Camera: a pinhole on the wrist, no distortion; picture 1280 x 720 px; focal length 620.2 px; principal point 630.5 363.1 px. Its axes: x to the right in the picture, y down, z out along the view. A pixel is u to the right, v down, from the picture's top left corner.
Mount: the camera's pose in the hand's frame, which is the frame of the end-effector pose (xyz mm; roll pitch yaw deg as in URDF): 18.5 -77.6 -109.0 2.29 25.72 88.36
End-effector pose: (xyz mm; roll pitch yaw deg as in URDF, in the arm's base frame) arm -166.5 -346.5 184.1 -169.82 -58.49 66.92
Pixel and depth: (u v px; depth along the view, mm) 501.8 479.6 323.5
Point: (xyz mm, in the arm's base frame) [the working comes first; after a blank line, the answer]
In the camera's frame: -67.1 60.8 323.5

-132.1 -181.0 50.8
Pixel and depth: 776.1 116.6 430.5
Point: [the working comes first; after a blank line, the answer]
In the camera's frame: 101.1 -171.1 430.5

100.3 -98.5 231.7
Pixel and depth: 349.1 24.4 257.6
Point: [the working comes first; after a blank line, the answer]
In the camera's frame: -116.9 -140.7 257.6

-178.9 -104.0 249.0
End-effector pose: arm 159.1 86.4 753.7 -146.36 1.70 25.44
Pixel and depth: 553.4 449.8 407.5
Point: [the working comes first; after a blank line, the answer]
In the camera's frame: -50.7 57.0 407.5

88.2 174.4 488.9
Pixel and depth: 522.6 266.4 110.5
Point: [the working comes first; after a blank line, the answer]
In the camera's frame: -19.2 -17.2 110.5

180.1 139.5 780.5
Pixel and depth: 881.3 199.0 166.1
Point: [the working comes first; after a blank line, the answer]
In the camera's frame: 67.2 -43.9 166.1

240.3 82.5 714.2
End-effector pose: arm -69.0 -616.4 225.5 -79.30 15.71 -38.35
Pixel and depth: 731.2 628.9 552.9
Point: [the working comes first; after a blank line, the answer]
In the camera's frame: 89.8 237.0 552.9

-1.1 -161.3 100.7
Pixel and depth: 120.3 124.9 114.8
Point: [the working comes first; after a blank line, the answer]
In the camera's frame: -94.4 -44.1 114.8

13.5 -666.7 322.5
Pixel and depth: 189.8 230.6 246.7
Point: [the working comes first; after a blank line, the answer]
In the camera's frame: -175.3 -52.7 246.7

124.8 -566.2 361.6
